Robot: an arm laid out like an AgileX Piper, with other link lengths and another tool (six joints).
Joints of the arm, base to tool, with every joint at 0 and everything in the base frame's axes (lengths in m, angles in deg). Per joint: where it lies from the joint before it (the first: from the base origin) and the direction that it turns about. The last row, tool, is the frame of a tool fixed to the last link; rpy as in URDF.
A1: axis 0 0 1 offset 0 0 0.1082
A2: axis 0 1 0 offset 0 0 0
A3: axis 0 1 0 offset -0.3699 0 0.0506
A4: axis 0.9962 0 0.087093 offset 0.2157 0 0.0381
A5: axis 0 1 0 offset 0 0 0
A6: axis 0.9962 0 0.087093 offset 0.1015 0 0.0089
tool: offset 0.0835 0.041 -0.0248 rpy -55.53 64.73 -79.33
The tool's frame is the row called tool.
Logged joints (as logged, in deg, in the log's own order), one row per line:
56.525, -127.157, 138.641, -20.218, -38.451, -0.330
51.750, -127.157, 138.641, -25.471, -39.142, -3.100
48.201, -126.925, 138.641, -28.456, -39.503, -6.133
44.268, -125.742, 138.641, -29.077, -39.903, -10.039
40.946, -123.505, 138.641, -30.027, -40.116, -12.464
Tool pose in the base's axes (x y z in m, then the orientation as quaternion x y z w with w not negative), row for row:
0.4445, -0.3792, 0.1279, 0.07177, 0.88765, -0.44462, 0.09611
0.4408, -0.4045, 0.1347, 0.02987, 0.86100, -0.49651, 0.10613
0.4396, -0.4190, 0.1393, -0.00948, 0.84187, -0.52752, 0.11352
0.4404, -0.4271, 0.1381, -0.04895, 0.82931, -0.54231, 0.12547
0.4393, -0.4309, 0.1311, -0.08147, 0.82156, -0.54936, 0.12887
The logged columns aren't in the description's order. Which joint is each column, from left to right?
Columns, left to right: A5, A3, A2, A4, A1, A6.
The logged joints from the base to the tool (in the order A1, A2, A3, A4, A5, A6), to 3 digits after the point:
-38.451, 138.641, -127.157, -20.218, 56.525, -0.330
-39.142, 138.641, -127.157, -25.471, 51.750, -3.100
-39.503, 138.641, -126.925, -28.456, 48.201, -6.133
-39.903, 138.641, -125.742, -29.077, 44.268, -10.039
-40.116, 138.641, -123.505, -30.027, 40.946, -12.464

